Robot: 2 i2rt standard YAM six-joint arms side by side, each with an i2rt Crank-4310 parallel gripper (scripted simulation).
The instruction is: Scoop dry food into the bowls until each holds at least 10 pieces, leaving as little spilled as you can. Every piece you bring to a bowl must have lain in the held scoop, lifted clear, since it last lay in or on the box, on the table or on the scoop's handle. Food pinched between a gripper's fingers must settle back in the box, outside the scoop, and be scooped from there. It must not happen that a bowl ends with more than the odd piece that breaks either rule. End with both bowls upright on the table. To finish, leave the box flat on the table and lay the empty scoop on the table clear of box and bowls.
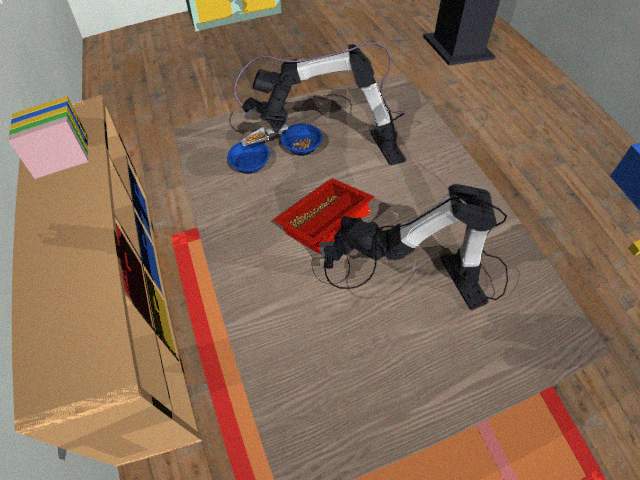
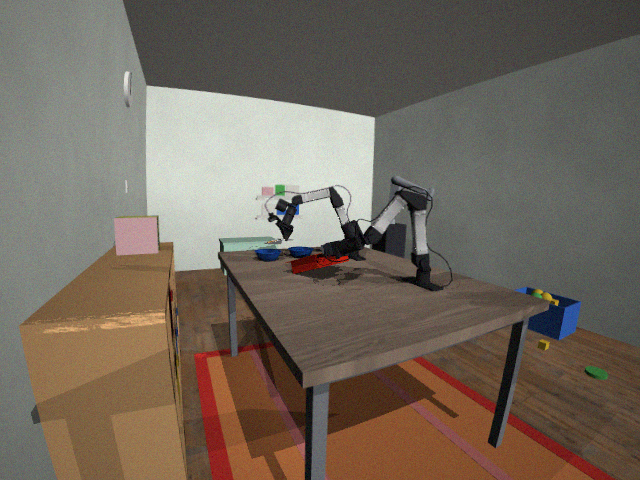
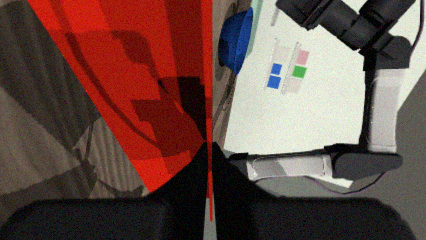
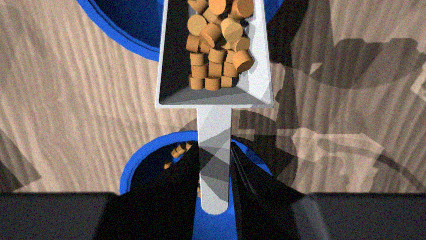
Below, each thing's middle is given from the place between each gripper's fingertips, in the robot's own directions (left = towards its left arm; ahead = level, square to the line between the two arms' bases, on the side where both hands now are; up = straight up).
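Grey scoop (image 4: 253, 88): my right hand is 5 cm short of it and 1 cm above it. Red box (image 1: 353, 203): 40 cm to the left of my right hand, 6 cm behind it and 4 cm below it. Going by its middle, the grey scoop is nearer to my right hand than to my left gripper.
My left gripper is 8 cm to the left of the red box, 4 cm short of it and 5 cm above it. The grey scoop is 48 cm to the right of my left hand, 14 cm ahead of it and 2 cm below it. Going by its middle, the red box is nearer to my left gripper than to my right hand.
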